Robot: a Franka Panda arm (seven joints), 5 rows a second.
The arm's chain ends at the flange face. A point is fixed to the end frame.
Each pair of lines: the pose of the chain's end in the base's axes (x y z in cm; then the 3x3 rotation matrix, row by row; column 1 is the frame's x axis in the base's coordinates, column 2 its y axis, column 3 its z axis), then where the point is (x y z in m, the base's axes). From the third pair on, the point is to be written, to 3 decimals.
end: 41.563, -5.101, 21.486; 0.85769, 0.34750, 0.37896; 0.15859, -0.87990, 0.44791; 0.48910, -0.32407, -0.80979
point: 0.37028 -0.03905 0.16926
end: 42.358, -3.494, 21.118; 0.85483, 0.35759, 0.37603; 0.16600, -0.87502, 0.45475; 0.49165, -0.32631, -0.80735
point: 0.37821 -0.02331 0.16551
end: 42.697, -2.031, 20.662; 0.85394, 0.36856, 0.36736; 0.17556, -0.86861, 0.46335; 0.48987, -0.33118, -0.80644
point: 0.381 -0.009 0.161
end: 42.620, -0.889, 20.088; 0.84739, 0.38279, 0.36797; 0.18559, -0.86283, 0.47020; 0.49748, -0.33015, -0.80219
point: 0.381 0.002 0.155
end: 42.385, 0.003, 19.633; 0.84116, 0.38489, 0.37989; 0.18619, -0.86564, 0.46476; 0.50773, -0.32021, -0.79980
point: 0.379 0.011 0.150
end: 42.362, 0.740, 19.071; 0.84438, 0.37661, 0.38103; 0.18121, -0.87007, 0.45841; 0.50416, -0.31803, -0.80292
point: 0.379 0.018 0.144
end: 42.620, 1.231, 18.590; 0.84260, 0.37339, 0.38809; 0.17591, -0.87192, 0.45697; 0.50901, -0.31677, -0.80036
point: 0.382 0.023 0.139
